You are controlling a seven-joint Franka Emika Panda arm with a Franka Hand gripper.
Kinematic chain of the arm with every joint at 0, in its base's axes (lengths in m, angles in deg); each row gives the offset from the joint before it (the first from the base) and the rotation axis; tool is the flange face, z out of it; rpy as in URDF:
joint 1: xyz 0 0 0.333 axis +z
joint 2: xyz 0 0 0 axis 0.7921 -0.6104 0
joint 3: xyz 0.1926 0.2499 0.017 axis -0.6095 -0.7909 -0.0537
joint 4: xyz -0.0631 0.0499 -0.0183 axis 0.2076 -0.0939 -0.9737
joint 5: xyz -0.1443 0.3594 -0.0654 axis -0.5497 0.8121 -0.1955
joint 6: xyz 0 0 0 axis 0.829 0.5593 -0.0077
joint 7: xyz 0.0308 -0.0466 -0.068 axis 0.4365 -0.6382 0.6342
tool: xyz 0.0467 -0.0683 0.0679 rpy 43 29.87 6.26
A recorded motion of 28 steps. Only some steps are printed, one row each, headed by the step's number.
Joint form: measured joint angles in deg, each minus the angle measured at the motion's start. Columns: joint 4, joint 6, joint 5, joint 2, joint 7, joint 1, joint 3.
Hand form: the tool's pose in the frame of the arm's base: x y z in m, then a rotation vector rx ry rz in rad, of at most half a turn. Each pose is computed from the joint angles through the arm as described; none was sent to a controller.
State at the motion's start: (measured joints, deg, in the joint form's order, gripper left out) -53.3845 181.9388 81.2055 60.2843 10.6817 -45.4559 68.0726
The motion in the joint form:
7: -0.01 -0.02 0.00 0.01 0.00 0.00 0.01
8: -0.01 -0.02 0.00 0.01 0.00 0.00 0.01
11: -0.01 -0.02 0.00 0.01 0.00 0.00 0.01
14: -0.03 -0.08 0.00 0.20 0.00 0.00 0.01
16: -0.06 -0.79 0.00 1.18 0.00 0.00 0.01
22: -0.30 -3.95 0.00 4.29 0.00 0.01 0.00
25: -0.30 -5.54 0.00 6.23 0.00 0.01 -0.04
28: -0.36 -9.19 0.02 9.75 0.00 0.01 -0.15
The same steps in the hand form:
7: 0.5330 0.1563 0.1727 -2.8474 1.1732 0.0265
8: 0.5330 0.1563 0.1727 -2.8474 1.1732 0.0265
11: 0.5330 0.1563 0.1727 -2.8474 1.1732 0.0265
14: 0.5333 0.1563 0.1744 -2.8468 1.1727 0.0237
16: 0.5344 0.1563 0.1824 -2.8471 1.1713 0.0163
22: 0.5346 0.1556 0.2058 -2.8589 1.1705 0.0147
25: 0.5357 0.1557 0.2219 -2.8608 1.1678 0.0026
28: 0.5346 0.1557 0.2496 -2.8725 1.1660 -0.0018

